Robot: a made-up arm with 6 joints.
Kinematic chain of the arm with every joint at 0, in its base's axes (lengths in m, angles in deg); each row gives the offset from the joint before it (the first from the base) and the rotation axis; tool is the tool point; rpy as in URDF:
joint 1: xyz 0 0 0.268 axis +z
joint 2: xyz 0 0 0 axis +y
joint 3: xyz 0.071 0 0.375 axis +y
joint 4: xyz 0.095 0 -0.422 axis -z
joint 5: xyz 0 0 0 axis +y
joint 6: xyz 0.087 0 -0.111 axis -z
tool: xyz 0 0 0 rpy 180 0 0
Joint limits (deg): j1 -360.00..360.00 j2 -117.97..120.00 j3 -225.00..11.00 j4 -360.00..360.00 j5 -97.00..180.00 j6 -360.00..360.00
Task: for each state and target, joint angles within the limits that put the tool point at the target. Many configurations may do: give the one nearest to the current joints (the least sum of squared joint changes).
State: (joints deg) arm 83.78 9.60 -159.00 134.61 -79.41 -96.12
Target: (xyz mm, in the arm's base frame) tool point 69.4 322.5 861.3
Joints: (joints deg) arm 88.27 3.11 -134.07 143.22 -97.00 -96.12
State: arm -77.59 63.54 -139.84 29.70 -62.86 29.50
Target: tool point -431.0 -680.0 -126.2
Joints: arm -117.67 98.72 -133.77 30.08 -30.79 29.50
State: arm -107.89 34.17 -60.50 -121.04 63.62 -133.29
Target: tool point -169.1 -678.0 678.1
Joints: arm -99.67 10.18 -92.11 -124.85 65.22 -133.29
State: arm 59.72 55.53 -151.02 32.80 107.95 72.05
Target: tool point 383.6 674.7 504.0
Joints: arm 55.08 48.97 -147.68 31.00 118.80 72.05
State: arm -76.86 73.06 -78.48 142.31 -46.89 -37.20
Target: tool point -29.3 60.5 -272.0
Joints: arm -90.67 117.55 -71.90 166.94 -32.23 -37.20
